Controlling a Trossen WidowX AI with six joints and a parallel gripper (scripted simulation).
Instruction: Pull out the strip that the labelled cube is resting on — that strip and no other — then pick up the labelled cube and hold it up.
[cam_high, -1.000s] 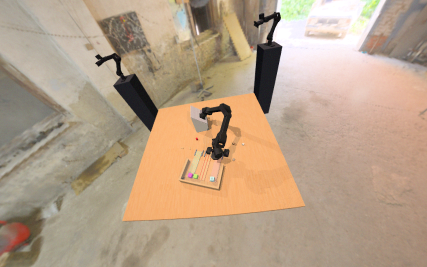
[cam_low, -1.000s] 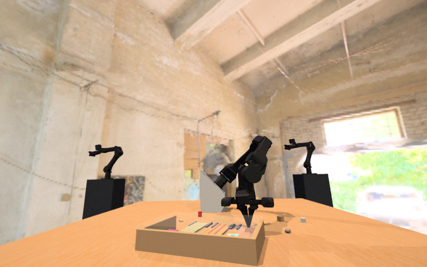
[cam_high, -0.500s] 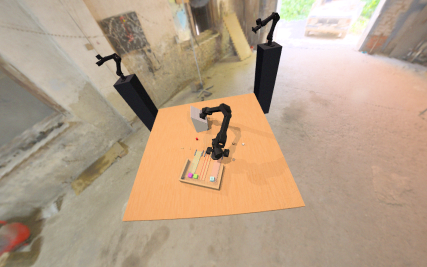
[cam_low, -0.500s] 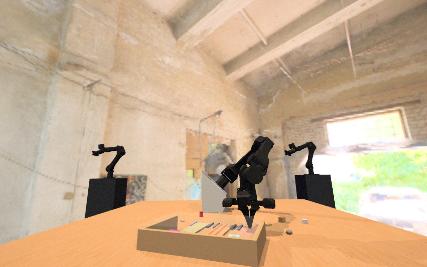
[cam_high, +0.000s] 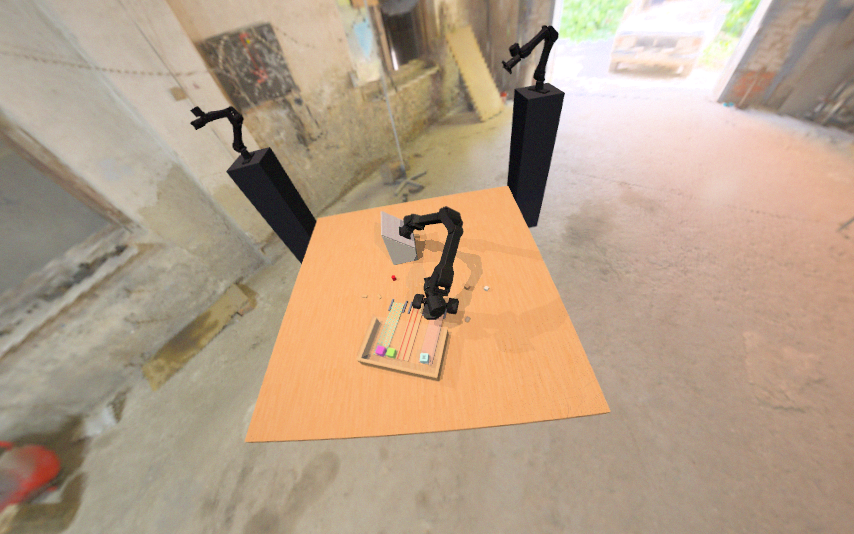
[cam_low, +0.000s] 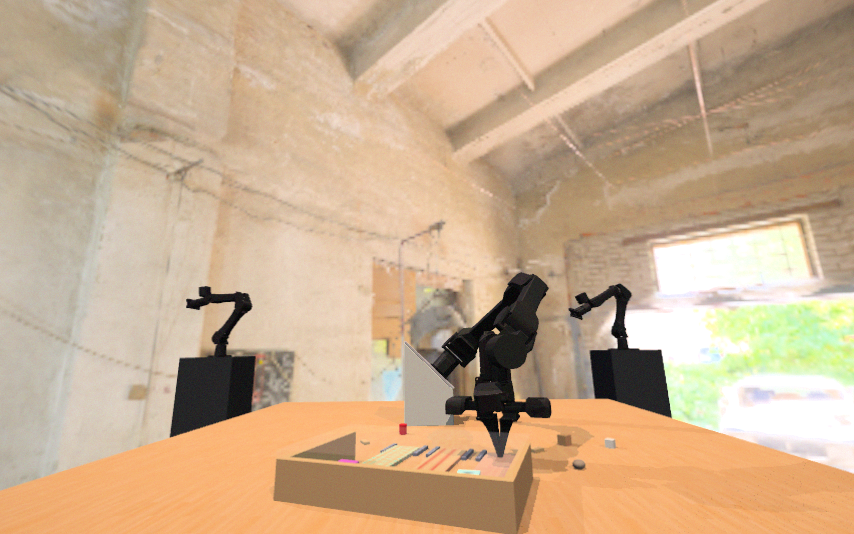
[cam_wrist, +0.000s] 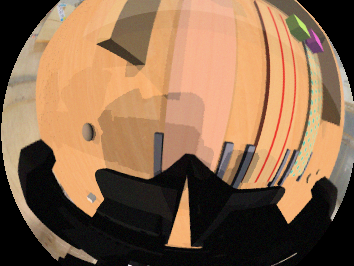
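My gripper tip is now 11 cm past the brown block and 15 cm to the right of it. Round my gripper tip: red cylinder (24 cm behind, 19 cm to the right, 1 cm above); dark pebble (5 cm ahead, 12 cm to the left).
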